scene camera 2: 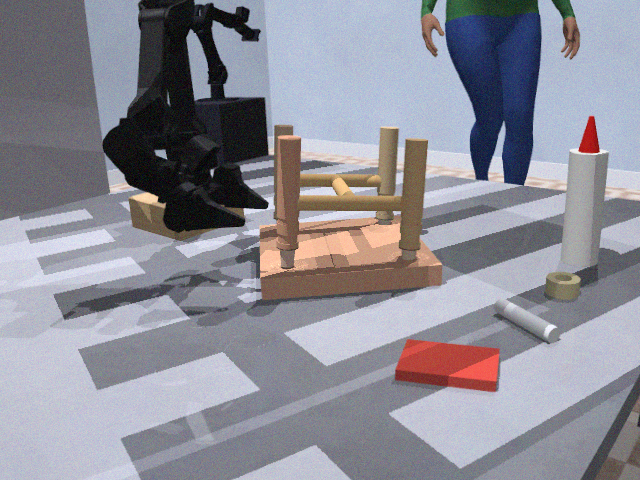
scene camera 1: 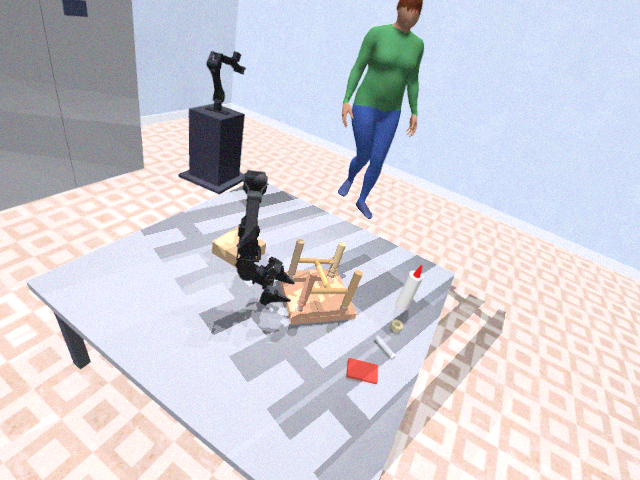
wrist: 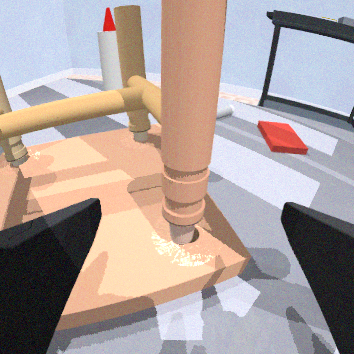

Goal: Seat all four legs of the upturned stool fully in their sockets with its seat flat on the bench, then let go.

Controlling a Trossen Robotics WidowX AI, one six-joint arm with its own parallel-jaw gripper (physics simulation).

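Frame: origin at the arm's base, x back, y left, z down, level; millimetres.
Where they show: gripper, fingertip midpoint: (scene camera 2: 256, 214) (scene camera 1: 292, 292) (wrist: 193, 209).
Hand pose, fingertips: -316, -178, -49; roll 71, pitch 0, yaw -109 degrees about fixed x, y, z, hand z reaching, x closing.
Note:
Things, the pixels of their centre, and the offset from my fingertips, as dx, dy, dz. "pt": a spot on its surface instead. Level surfaces: height alone.
- bench, surface height: dz +110
- back leg, surface spot: (scene camera 2: 387, 170) pt -74, +259, -19
- white glue bottle, body centre: (scene camera 2: 585, 190) (wrist: 111, 56) (scene camera 1: 411, 286) -389, +317, -4
- tan ring, body centre: (scene camera 2: 562, 285) (scene camera 1: 396, 326) -395, +176, +98
- white rod, body centre: (scene camera 2: 525, 319) (wrist: 216, 112) (scene camera 1: 384, 347) -379, +49, +100
- red box, body centre: (scene camera 2: 448, 364) (wrist: 280, 135) (scene camera 1: 362, 370) -336, -89, +103
The stool's pinkish seat (scene camera 1: 320, 317) (scene camera 2: 351, 285) (wrist: 115, 270) lies upturned and looks flat on the bench (scene camera 1: 129, 330). The pinkish near leg (scene camera 1: 306, 291) (scene camera 2: 288, 191) (wrist: 190, 90) stands on it, with a length of grey tenon showing above its socket. In the wrist view a dark gap shows beside that tenon. The three tan legs, joined by rails, include a front right one (scene camera 2: 413, 196) (wrist: 131, 45); grey tenon shows under it and under a back leg (scene camera 2: 387, 170). The fourth leg's foot is hidden in scene camera 2. My gripper (scene camera 1: 291, 290) (scene camera 2: 255, 214) (wrist: 193, 209) is open, low beside the pinkish leg, fingers apart from it.
A wooden block (scene camera 1: 224, 249) (scene camera 2: 144, 214) lies behind the arm. A white glue bottle (scene camera 1: 408, 290) (scene camera 2: 584, 206) (wrist: 110, 60), a tan ring (scene camera 2: 562, 291), a white rod (scene camera 1: 384, 346) (scene camera 2: 527, 321) and a red box (scene camera 1: 362, 370) (scene camera 2: 447, 364) (wrist: 282, 137) are beyond the stool. A person (scene camera 1: 387, 67) stands behind.

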